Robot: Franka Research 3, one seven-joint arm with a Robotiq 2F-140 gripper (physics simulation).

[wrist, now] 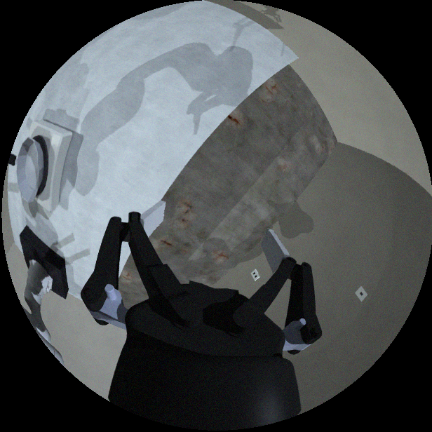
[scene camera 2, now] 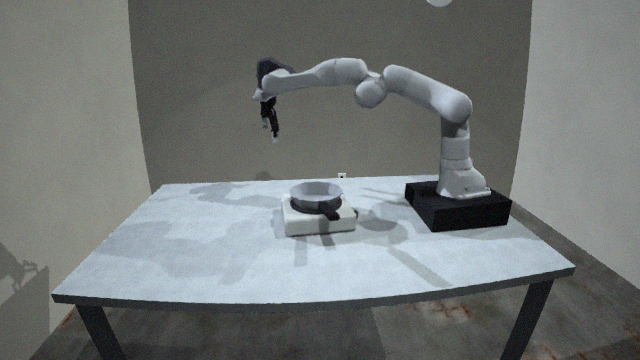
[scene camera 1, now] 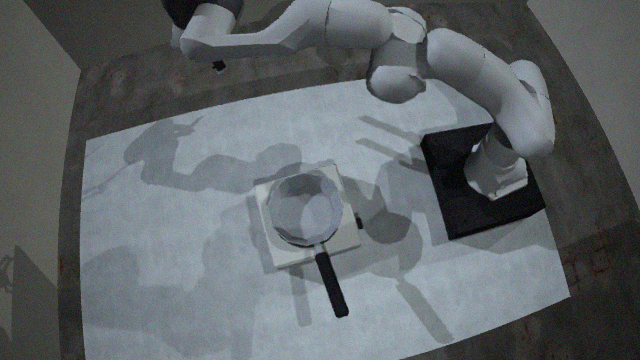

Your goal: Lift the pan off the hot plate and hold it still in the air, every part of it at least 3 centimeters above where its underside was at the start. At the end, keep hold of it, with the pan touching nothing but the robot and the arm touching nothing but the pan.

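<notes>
The pan, a grey round bowl (scene camera 1: 305, 207) (scene camera 2: 316, 192) (wrist: 29, 167) with a black handle (scene camera 1: 332, 285) (scene camera 2: 329, 211), sits upright on the cream square hot plate (scene camera 1: 285, 257) (scene camera 2: 320, 227) (wrist: 60, 167). In scene camera 1 the handle points toward the lower edge of the picture and overhangs the plate. My gripper (scene camera 2: 270, 132) (wrist: 215, 224) is open and empty, fingers wide apart. It hangs high above the table's far side, behind and left of the pan in scene camera 2, well away from it. In scene camera 1 the arm hides most of the gripper.
The white table (scene camera 1: 165, 310) (scene camera 2: 165, 290) (wrist: 165, 115) carries the hot plate. The arm's black base block (scene camera 1: 450, 215) (scene camera 2: 470, 217) (wrist: 37, 250) stands on the right in the scene views. A small black knob (scene camera 1: 359, 222) sticks out from the hot plate's right side. A wall stands behind the table.
</notes>
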